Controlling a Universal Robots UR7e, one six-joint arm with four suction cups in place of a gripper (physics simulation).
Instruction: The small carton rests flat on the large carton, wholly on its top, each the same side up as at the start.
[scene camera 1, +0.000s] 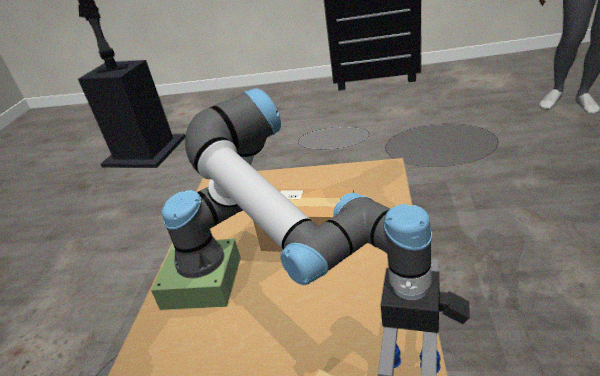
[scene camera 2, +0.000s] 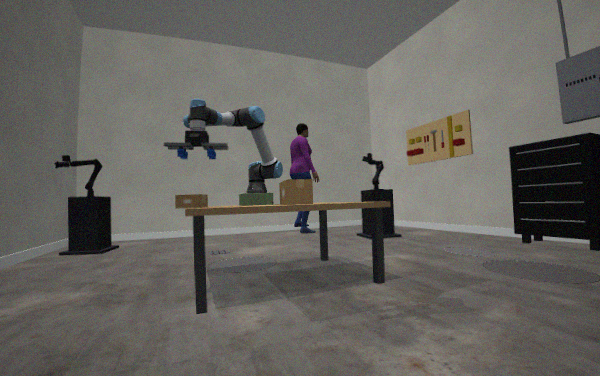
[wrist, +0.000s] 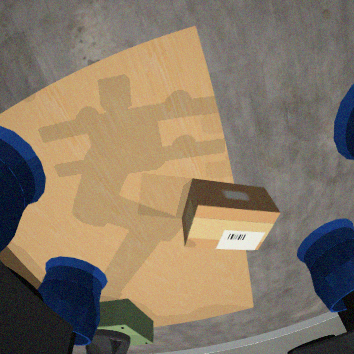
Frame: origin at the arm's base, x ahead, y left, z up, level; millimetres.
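Seen in the pictures: end effector, tool point: (scene camera 1: 412, 332) (scene camera 2: 197, 157) (wrist: 197, 218); arm's base, origin of the base link: (scene camera 1: 200, 260) (scene camera 2: 257, 193) (wrist: 107, 336).
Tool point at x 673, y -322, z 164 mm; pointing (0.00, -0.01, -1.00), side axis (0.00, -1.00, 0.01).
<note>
Offsets run from my tool point to a thing's top centre. "pt": to the spot under its first point.
The small carton @(dx -217, dy -67, dz -177 mm) (scene camera 2: 191, 201) (wrist: 235, 215) rests flat on the table, at its left end in scene camera 2. It has a white barcode label on top. In scene camera 1 a sliver of the small carton @(pt dx -198, dy +1, dz -177 mm) (scene camera 1: 326, 373) shows at the bottom edge. The large carton @(dx -386, dy +559, dz -98 mm) (scene camera 1: 310, 202) (scene camera 2: 296, 192) stands on the table beyond the green base, partly hidden by the arm in scene camera 1. A brown strip at the left of the wrist view may be part of it. My gripper (scene camera 1: 414, 358) (scene camera 2: 197, 150) (wrist: 192, 216) is open, its blue cups bare, high above the small carton.
The green base (scene camera 1: 195, 292) (scene camera 2: 256, 199) (wrist: 127, 317) carries the arm on the wooden table (scene camera 1: 270, 320) (scene camera 2: 340, 206) (wrist: 165, 65). A person (scene camera 2: 301, 155) stands behind the table. Dark pedestals with small arms and a black drawer cabinet (scene camera 1: 375, 45) (scene camera 2: 555, 190) stand apart.
</note>
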